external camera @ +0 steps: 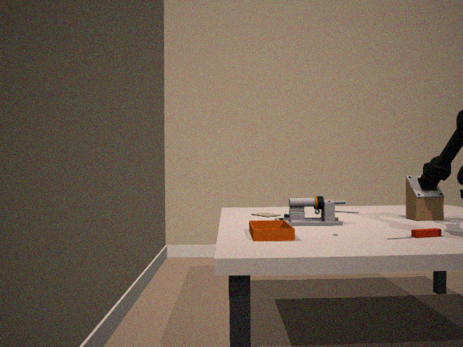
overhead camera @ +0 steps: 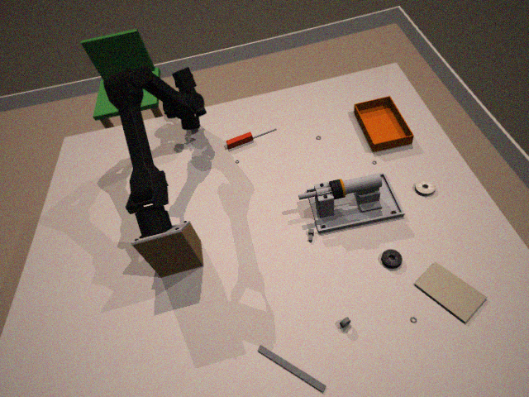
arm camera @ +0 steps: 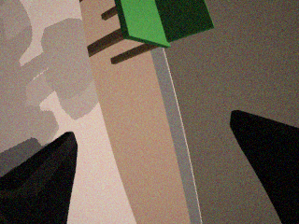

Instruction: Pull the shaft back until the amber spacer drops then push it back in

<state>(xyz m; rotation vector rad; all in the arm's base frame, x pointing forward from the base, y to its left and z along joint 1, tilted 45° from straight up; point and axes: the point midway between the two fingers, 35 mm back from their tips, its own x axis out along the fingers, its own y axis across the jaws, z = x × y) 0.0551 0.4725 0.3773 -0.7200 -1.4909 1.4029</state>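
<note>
My gripper tip is 570 mm to the left of the shaft, 400 mm short of it and 20 mm below it. The rest, counted from my gripper tip: orange tray (640 mm ahead, 300 mm to the right, 50 mm below); then red-handled screwdriver (230 mm ahead, 210 mm to the right, 50 mm below); then black spacer (570 mm to the right, 410 mm ahead, 20 mm above).
</note>
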